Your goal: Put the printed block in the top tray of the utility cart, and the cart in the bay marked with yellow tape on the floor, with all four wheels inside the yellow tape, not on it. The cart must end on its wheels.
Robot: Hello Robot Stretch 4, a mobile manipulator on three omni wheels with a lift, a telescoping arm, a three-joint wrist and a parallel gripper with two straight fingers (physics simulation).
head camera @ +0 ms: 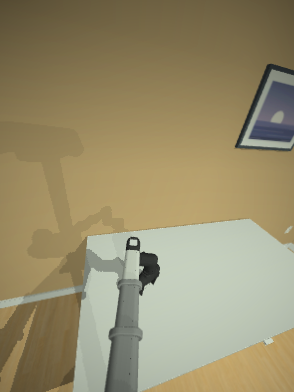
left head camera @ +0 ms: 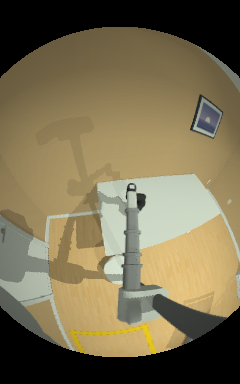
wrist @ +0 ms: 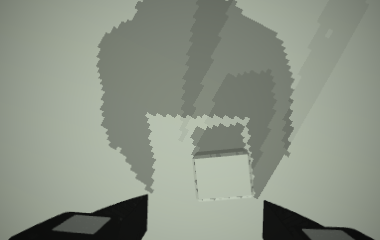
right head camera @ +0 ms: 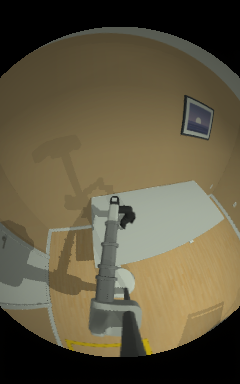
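Note:
The printed block [wrist: 223, 176], pale and square-topped, lies on the white table [head camera: 215, 280] [left head camera: 165, 215] [right head camera: 165, 220] [wrist: 45, 100]. My gripper [wrist: 204, 215] [head camera: 148, 287] is open over the table. In the wrist view the block is between the two black fingertips and slightly beyond them, nearer the right one, with a gap to each. In the head views the arm and gripper hide the block. Yellow tape [left head camera: 110, 332] [right head camera: 100, 345] marks the floor at the bottom of the side head views; part of its outline shows. The utility cart cannot be made out.
A tan wall rises behind the table, with a framed picture [head camera: 275, 112] [left head camera: 207, 117] [right head camera: 197, 119] at right. A white rounded object [left head camera: 114, 268] [right head camera: 124, 281] is partly hidden by the arm, near the table's front. A pale door-like panel [left head camera: 20, 270] [right head camera: 17, 275] stands at left.

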